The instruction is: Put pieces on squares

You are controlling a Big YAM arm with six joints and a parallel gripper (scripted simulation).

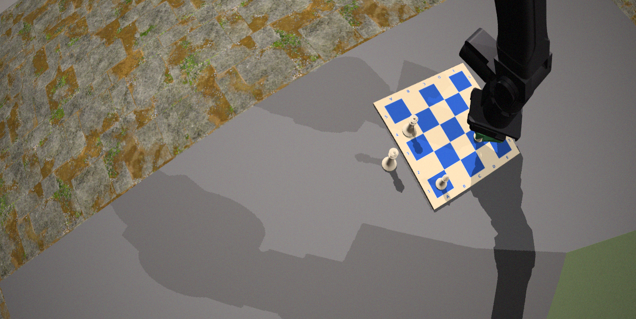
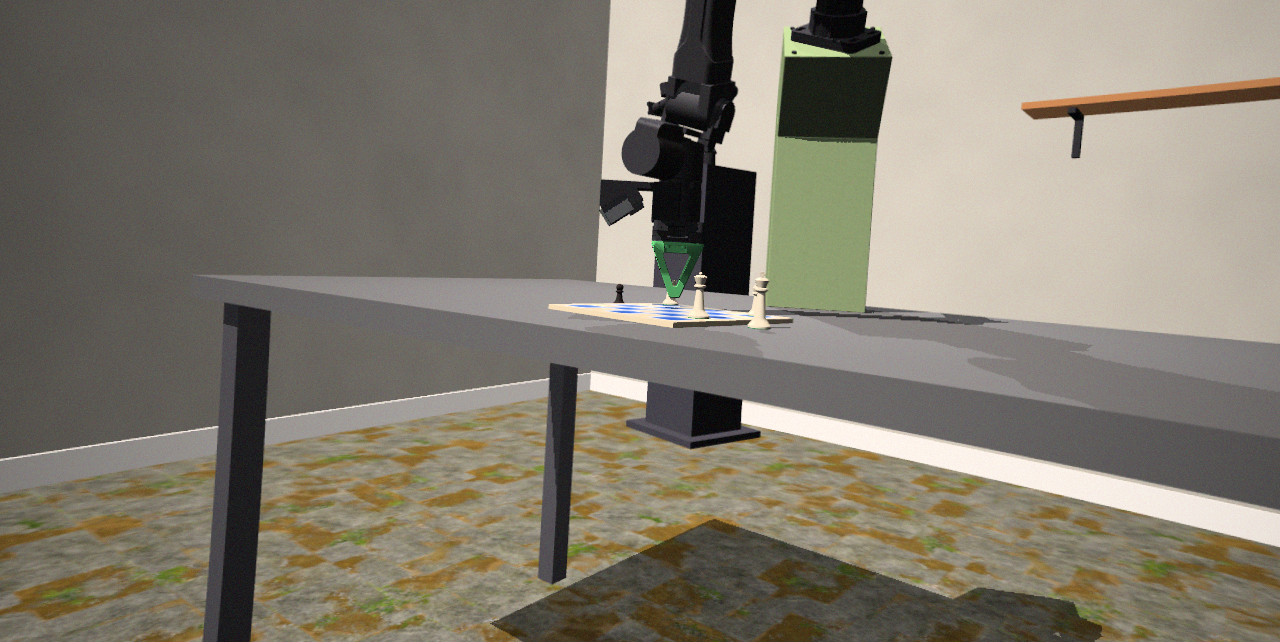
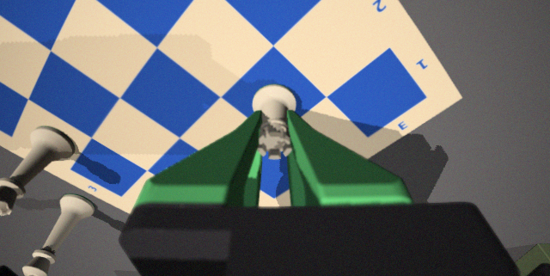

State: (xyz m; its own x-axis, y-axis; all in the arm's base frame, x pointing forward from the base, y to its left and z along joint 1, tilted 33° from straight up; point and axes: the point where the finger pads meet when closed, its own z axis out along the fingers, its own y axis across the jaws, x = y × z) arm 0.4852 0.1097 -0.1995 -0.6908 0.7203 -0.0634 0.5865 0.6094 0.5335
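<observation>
My hand is 40 mm to the right of the board, 40 mm short of it and 30 mm above it. Also, from my hand: white pawn: 110 mm to the left, 40 mm behind; then white king: 180 mm to the left, 30 mm ahead; then black pawn: 100 mm to the right, 20 mm below, 10 mm ahead.
</observation>
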